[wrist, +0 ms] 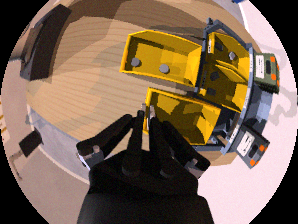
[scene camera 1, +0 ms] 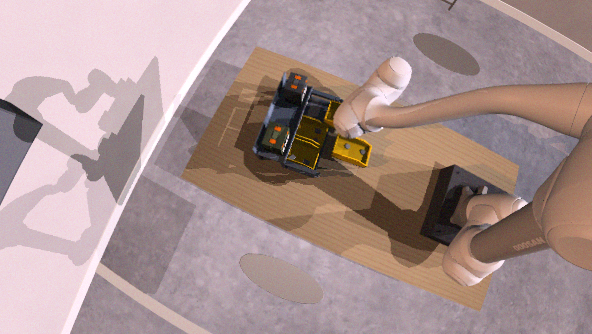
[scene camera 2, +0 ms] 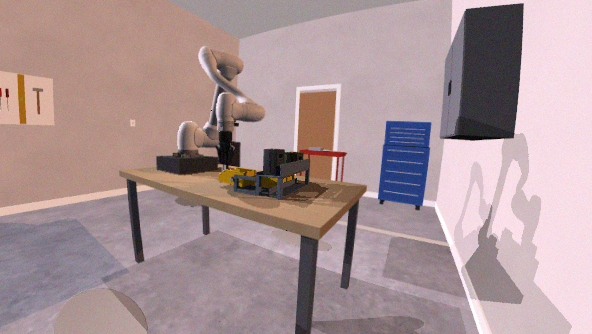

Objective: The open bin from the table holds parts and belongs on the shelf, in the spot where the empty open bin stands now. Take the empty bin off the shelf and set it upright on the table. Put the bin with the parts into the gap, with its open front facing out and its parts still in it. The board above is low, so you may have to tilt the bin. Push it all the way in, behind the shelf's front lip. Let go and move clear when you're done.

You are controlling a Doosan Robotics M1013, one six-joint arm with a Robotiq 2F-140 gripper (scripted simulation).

Scene:
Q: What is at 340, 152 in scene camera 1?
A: A yellow bin.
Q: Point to a yellow bin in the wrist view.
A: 192, 118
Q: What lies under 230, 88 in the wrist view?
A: A yellow bin.

